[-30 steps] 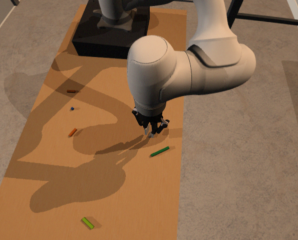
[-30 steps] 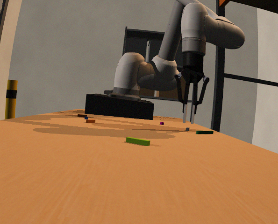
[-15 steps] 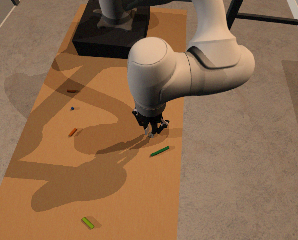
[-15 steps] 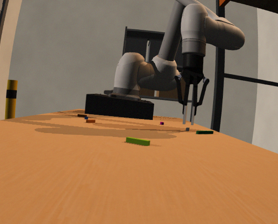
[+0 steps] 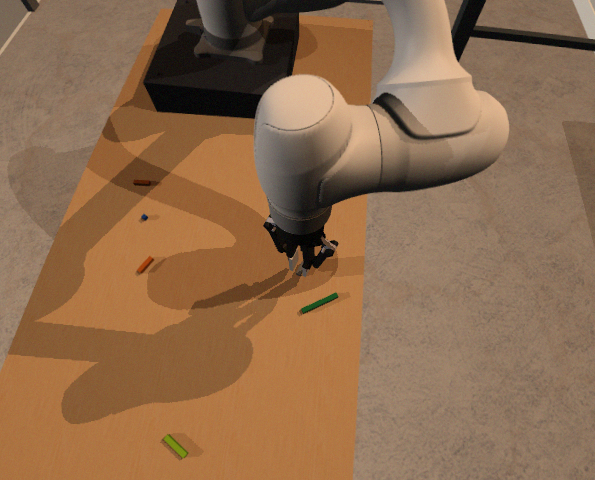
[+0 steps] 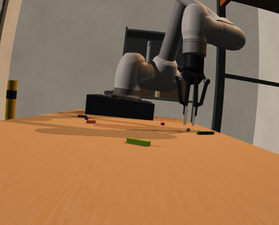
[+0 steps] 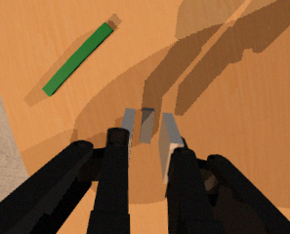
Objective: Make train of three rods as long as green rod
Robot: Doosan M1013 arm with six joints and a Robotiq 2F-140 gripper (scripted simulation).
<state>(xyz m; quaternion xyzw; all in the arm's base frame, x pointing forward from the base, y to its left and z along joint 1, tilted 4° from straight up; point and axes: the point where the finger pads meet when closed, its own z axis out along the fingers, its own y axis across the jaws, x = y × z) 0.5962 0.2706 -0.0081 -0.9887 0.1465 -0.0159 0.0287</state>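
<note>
Right now the grey rod is 5 cm below my hand. The rest, counted from my hand: green rod: 6 cm ahead, 5 cm to the left, 5 cm below; then magenta rod: 17 cm behind, 8 cm to the right, 5 cm below; then blue rod: 38 cm to the right, 7 cm behind, 5 cm below.
</note>
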